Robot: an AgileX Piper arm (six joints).
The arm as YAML. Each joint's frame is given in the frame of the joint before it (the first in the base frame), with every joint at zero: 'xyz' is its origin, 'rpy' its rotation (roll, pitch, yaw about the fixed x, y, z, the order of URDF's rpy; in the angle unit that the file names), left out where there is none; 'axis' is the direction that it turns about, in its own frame. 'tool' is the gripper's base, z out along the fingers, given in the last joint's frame.
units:
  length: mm
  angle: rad
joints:
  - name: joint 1
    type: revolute
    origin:
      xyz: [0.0, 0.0, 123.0]
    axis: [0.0, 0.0, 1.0]
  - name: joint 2
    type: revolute
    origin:
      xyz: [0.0, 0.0, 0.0]
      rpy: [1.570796, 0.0, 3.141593]
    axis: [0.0, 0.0, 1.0]
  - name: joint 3
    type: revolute
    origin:
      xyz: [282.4, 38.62, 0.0]
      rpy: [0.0, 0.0, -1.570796]
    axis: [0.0, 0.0, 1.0]
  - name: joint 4
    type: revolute
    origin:
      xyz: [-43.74, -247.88, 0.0]
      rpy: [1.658, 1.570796, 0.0]
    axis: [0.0, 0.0, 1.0]
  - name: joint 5
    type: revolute
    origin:
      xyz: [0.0, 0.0, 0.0]
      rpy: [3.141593, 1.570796, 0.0]
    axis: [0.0, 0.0, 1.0]
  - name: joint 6
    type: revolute
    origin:
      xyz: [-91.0, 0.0, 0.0]
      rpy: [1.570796, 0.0, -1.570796]
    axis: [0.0, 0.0, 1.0]
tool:
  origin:
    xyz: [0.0, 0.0, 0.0]
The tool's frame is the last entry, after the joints.
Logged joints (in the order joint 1, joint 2, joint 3, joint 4, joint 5, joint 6), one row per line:
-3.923, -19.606, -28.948, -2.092, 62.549, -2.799
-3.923, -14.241, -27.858, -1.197, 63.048, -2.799
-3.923, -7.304, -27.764, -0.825, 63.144, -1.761
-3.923, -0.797, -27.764, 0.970, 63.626, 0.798
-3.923, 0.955, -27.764, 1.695, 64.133, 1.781
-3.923, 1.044, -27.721, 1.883, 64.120, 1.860
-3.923, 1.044, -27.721, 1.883, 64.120, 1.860
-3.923, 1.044, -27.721, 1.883, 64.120, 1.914
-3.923, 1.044, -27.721, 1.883, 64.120, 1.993
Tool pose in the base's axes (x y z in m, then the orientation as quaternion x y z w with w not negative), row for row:
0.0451, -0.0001, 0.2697, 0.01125, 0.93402, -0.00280, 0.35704
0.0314, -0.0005, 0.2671, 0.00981, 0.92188, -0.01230, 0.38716
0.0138, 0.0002, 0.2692, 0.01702, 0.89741, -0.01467, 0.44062
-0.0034, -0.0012, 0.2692, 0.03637, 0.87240, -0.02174, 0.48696
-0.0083, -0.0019, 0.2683, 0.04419, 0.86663, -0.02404, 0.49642
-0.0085, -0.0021, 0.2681, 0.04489, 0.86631, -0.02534, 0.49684
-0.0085, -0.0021, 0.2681, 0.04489, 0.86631, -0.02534, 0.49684
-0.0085, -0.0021, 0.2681, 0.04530, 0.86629, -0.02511, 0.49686
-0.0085, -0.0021, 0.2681, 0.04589, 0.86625, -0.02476, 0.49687
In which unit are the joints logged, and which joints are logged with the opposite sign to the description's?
The joints are logged in degrees. Opposite sign: joint 2, joint 4.
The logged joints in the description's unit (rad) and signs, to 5 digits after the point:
-0.06847, 0.34219, -0.50524, 0.03651, 1.09169, -0.04885
-0.06847, 0.24855, -0.48621, 0.02089, 1.10040, -0.04885
-0.06847, 0.12748, -0.48457, 0.01440, 1.10207, -0.03074
-0.06847, 0.01391, -0.48457, -0.01693, 1.11048, 0.01393
-0.06847, -0.01667, -0.48457, -0.02958, 1.11933, 0.03108
-0.06847, -0.01822, -0.48382, -0.03286, 1.11911, 0.03246
-0.06847, -0.01822, -0.48382, -0.03286, 1.11911, 0.03246
-0.06847, -0.01822, -0.48382, -0.03286, 1.11911, 0.03341
-0.06847, -0.01822, -0.48382, -0.03286, 1.11911, 0.03478

